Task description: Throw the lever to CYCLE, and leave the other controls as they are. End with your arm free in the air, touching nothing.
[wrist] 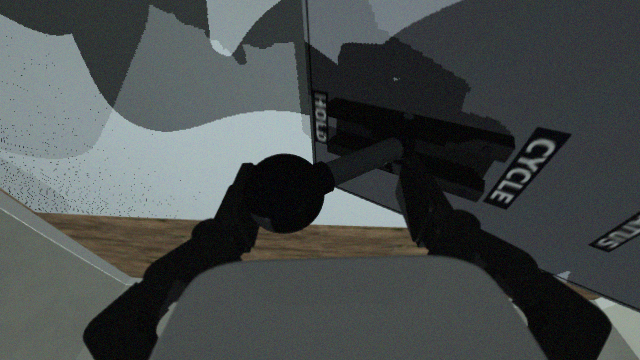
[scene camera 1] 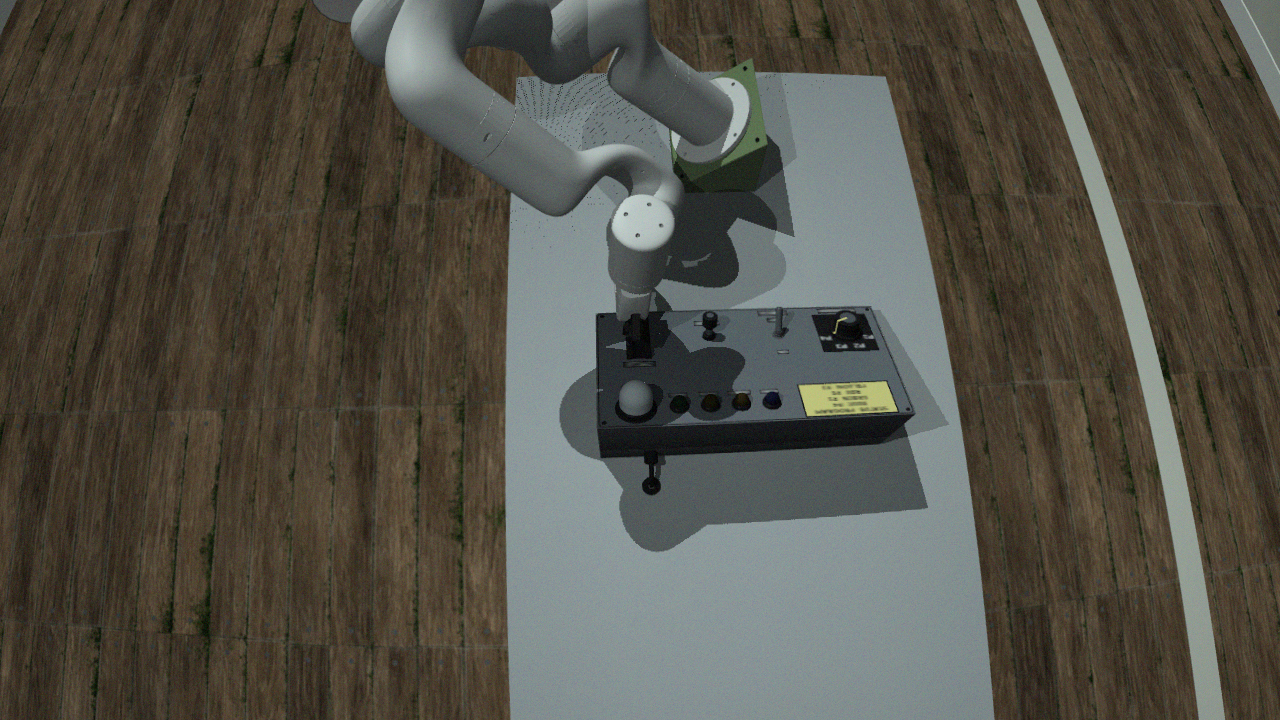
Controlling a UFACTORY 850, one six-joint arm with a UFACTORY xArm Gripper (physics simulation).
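The black ball-knobbed lever (wrist: 285,192) leans toward the HOLD label (wrist: 320,117) in the wrist view. Its grey shaft runs into a dark slotted housing, with the CYCLE label (wrist: 527,167) at the other end. My gripper (wrist: 329,177) (scene camera 1: 637,333) is open around the lever. The knob is right beside the left finger and overlaps it in the picture; I cannot tell whether they touch. The right finger is apart from the knob, near the CYCLE half of the housing. In the scene view the lever merges with the dark fingers over the panel box (scene camera 1: 742,438).
The box also carries a grey dome (scene camera 1: 636,398), several small coloured buttons or lamps, a small black knob (scene camera 1: 709,319), a toggle (scene camera 1: 779,320), a rotary selector (scene camera 1: 847,324) and a yellow placard (scene camera 1: 847,399). A black crank (scene camera 1: 651,484) sticks out of its front side.
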